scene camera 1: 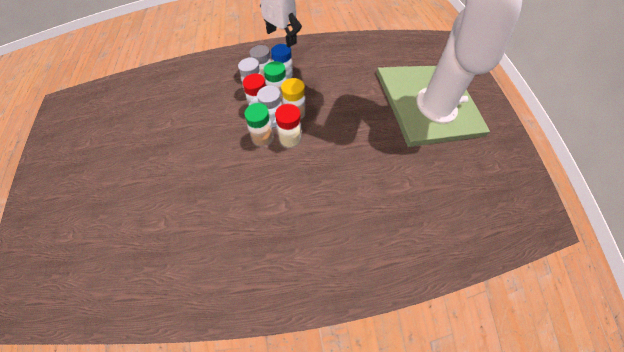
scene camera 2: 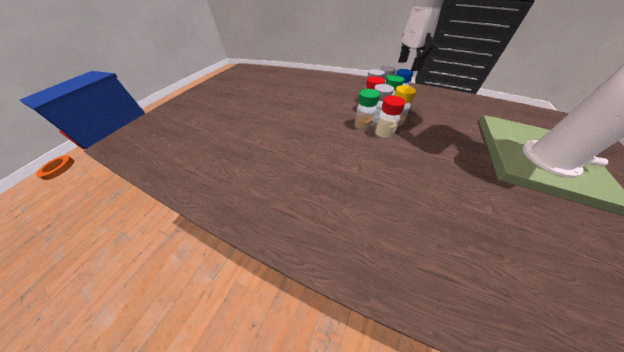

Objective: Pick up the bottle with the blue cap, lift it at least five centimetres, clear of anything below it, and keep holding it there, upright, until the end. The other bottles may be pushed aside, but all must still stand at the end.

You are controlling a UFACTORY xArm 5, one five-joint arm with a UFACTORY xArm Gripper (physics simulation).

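Pixels of known places: gripper, fingertip midpoint: (scene camera 1: 281, 38) (scene camera 2: 408, 66); arm's base at its link origin: (scene camera 1: 436, 105) (scene camera 2: 549, 158).
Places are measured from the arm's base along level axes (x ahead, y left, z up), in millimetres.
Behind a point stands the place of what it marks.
Note:
The bottle with the blue cap (scene camera 1: 281, 53) {y -222, x 387, z 80 mm} (scene camera 2: 404, 76) {y -212, x 386, z 73 mm} stands upright at the back right of a tight cluster of bottles. Its lower part is partly hidden by bottles in front. A grey-capped bottle (scene camera 1: 259, 54) {y -239, x 444, z 80 mm} (scene camera 2: 388, 70) {y -234, x 440, z 80 mm} stands at its left and a green-capped bottle (scene camera 1: 275, 72) {y -152, x 418, z 80 mm} (scene camera 2: 395, 82) {y -143, x 417, z 76 mm} stands in front of it. My gripper (scene camera 1: 281, 36) {y -286, x 373, z 83 mm} (scene camera 2: 409, 62) {y -286, x 373, z 83 mm} is open and empty, fingers pointing down, above the blue cap and apart from it. The exact height and sideways offset are hard to tell.
More bottles stand upright in front: yellow-capped (scene camera 1: 293, 90) {y -77, x 391, z 80 mm} (scene camera 2: 405, 94) {y -65, x 391, z 77 mm}, red-capped (scene camera 1: 288, 117) {y -2, x 422, z 80 mm} (scene camera 2: 393, 105) {y 11, x 424, z 78 mm}, green-capped (scene camera 1: 257, 116) {y -27, x 487, z 79 mm} (scene camera 2: 369, 98) {y -13, x 485, z 77 mm} and others. The arm's base stands on a green board (scene camera 1: 400, 95) {y -59, x 93, z 0 mm} (scene camera 2: 500, 145) {y -18, x 116, z 0 mm} at the right of the dark table (scene camera 1: 200, 225) {y 145, x 678, z -25 mm} (scene camera 2: 300, 210) {y 298, x 574, z -25 mm}.

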